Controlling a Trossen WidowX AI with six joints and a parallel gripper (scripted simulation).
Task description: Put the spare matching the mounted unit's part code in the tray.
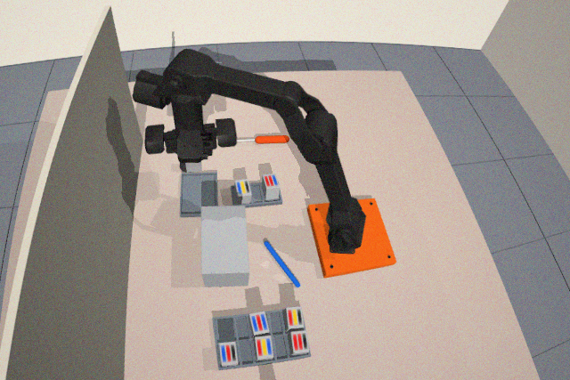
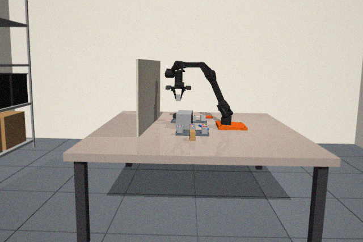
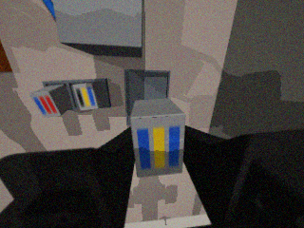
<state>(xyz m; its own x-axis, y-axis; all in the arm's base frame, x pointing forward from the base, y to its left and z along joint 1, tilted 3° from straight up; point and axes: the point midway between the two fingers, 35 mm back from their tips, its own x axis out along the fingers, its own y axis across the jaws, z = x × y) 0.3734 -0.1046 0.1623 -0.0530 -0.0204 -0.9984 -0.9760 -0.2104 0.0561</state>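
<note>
The dark grey tray is 160 mm below my gripper tip and 10 mm to the right of it. Round my gripper tip: small grey spare: 20 mm above; then black puck: 140 mm below, 80 mm to the right, 40 mm ahead; then grey mounted unit: 160 mm to the left, 120 mm below, 80 mm behind.
</note>
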